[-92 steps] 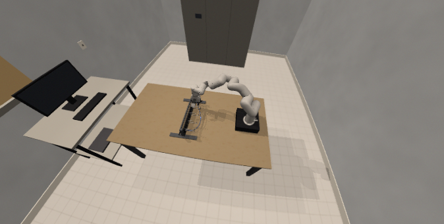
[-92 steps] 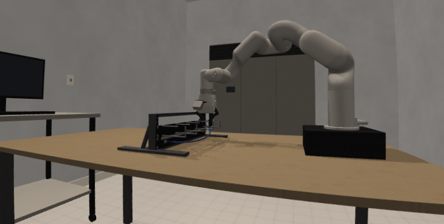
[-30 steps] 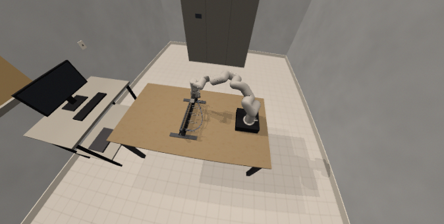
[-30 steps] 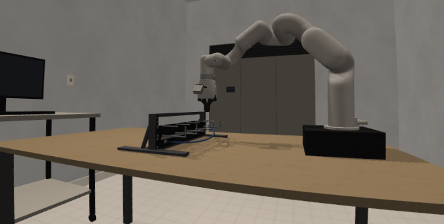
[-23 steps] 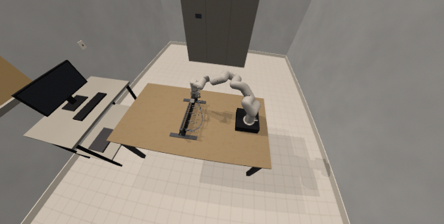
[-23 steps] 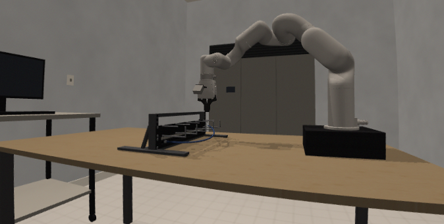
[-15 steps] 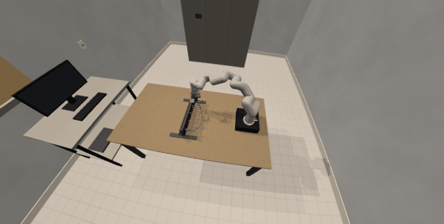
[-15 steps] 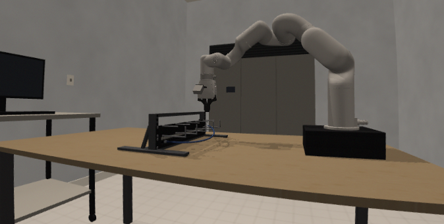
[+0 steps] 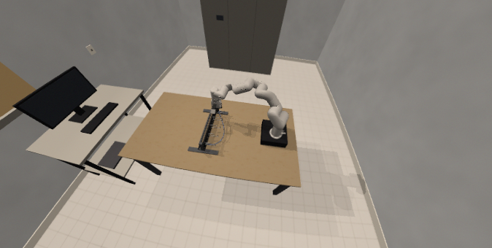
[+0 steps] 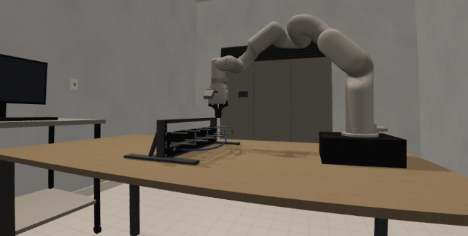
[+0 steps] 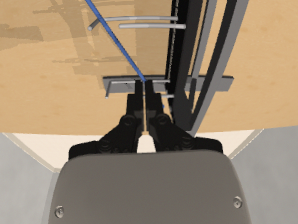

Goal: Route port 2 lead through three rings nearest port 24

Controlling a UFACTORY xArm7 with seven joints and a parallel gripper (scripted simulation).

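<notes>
Now: hand 80 mm short of the black rack, 140 mm to the right of it and 100 mm above it.
</notes>
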